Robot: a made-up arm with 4 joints.
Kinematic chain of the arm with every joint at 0, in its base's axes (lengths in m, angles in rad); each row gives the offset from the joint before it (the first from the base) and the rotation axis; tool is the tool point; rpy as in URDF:
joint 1: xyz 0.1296 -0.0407 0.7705 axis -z
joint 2: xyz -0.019 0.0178 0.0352 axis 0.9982 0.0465 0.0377
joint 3: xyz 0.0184 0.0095 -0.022 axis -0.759 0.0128 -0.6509
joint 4: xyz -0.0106 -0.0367 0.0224 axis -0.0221 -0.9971 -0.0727
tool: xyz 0.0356 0.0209 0.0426 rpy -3.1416 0 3.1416
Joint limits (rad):
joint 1: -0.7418..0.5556
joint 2: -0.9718..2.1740
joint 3: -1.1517..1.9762
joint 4: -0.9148..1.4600
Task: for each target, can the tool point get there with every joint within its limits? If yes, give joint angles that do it. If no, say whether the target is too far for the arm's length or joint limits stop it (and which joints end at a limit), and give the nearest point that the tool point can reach.
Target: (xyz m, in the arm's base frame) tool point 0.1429 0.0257 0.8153
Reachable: yes | joints -0.3499 -0.7009 1.3977 -0.2359
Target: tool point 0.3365 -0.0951 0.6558
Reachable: no: too far | nearest point 0.1948 -0.0150 0.7398 | short by 0.183 m
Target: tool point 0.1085 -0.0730 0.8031
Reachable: yes | joints 0.3473 1.4115 -0.0756 0.7683
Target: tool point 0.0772 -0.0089 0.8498
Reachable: yes | joints -0.3295 -0.1657 0.3379 1.2638
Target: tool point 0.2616 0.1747 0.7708
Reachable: no: too far | nearest point 0.1876 0.0540 0.7924 | short by 0.143 m
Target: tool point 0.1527 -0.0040 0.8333
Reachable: yes | joints -0.3485 -0.1411 0.8455 -0.4814
